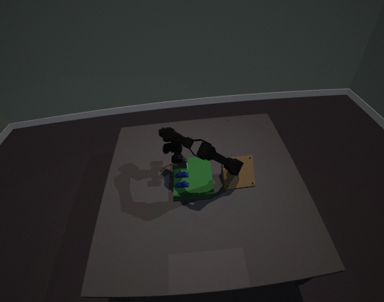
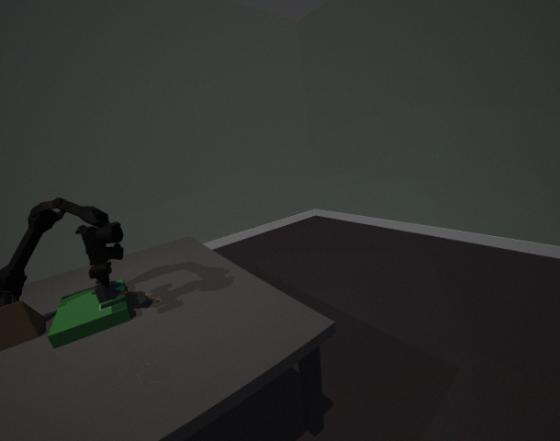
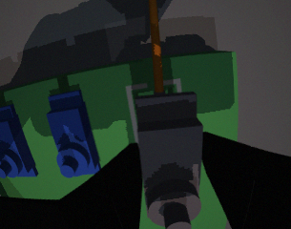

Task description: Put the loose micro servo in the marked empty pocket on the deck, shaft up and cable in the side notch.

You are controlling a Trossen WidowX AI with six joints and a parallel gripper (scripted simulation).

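My gripper tip is 11 cm past the green deck, 9 cm to the right of it and 9 cm above it.
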